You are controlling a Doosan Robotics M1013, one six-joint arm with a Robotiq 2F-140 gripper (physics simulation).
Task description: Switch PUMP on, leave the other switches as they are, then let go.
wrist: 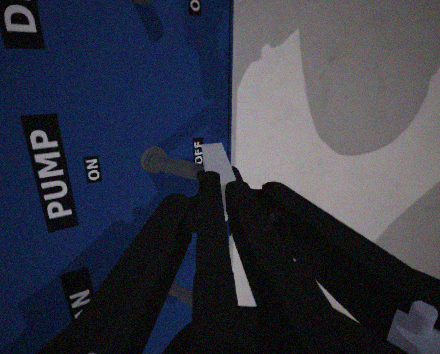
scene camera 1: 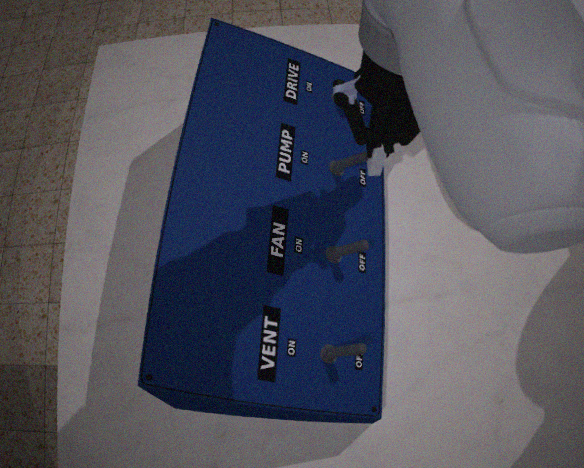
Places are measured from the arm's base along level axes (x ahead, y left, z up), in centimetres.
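Pixels of known places: gripper, fingertip midpoint: (wrist: 212, 160) (scene camera 1: 373, 166).
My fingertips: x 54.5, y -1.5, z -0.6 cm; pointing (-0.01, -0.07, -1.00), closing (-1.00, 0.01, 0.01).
Behind a point stands the place of what it marks.
The PUMP switch (scene camera 1: 348, 163) {x 57.9, y -1.2, z 0.5 cm} (wrist: 175, 166) {x 57.3, y -1.9, z 1.2 cm} is a grey lever on the blue panel (scene camera 1: 200, 210) {x 75.0, y 7.8, z 5.6 cm} (wrist: 115, 75) {x 60.6, y -8.3, z -0.6 cm}; it leans to its OFF label. My gripper (scene camera 1: 376, 162) {x 54.5, y -1.5, z -0.6 cm} (wrist: 212, 160) {x 54.5, y -1.5, z -0.6 cm} is shut and empty. Its light fingertips are at the free end of the PUMP lever, on the OFF side; whether they touch it I cannot tell. The FAN switch (scene camera 1: 347, 250) {x 58.9, y 10.6, z 0.7 cm} and the VENT switch (scene camera 1: 344, 352) {x 59.8, y 22.5, z 0.8 cm} lean to OFF in the scene view. The DRIVE switch (scene camera 1: 338, 85) is mostly hidden behind the gripper in the scene view.
The panel lies on a pale table (scene camera 1: 450, 310) {x 43.5, y 14.9, z -10.8 cm} (wrist: 270, 120) {x 46.8, y -2.3, z -10.8 cm}. The grey arm (scene camera 1: 480, 125) {x 56.7, y 20.2, z 37.0 cm} covers the upper right of the scene view. The arm's shadow falls across the panel. A tiled floor (scene camera 1: 30, 200) shows at the left.
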